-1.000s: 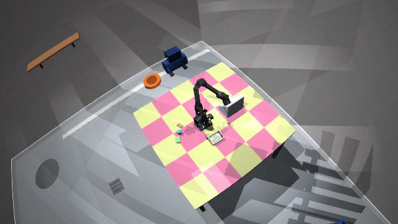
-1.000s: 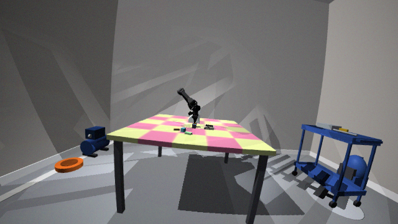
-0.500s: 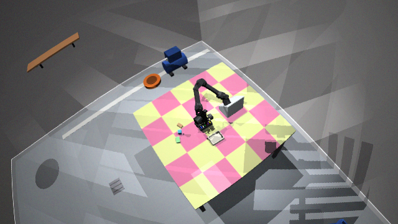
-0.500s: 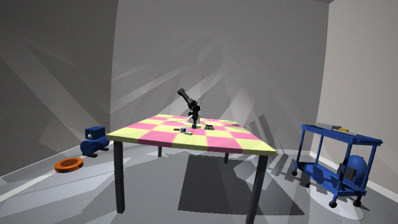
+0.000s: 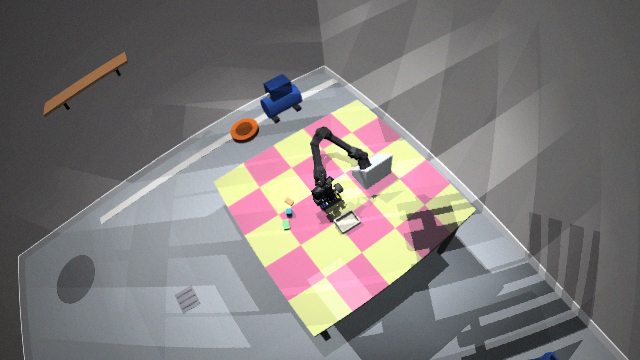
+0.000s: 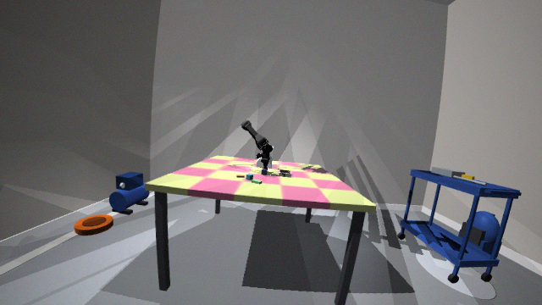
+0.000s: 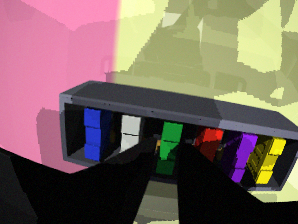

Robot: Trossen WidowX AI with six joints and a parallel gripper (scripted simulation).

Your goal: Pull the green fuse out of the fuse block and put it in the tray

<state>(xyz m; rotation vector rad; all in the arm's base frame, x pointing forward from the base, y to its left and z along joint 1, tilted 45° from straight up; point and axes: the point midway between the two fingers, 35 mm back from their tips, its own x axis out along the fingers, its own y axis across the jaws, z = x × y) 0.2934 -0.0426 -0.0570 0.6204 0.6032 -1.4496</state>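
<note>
Right now the white tray is 170 mm to the left of my gripper tip, 30 mm below it and 20 mm behind it.
</note>
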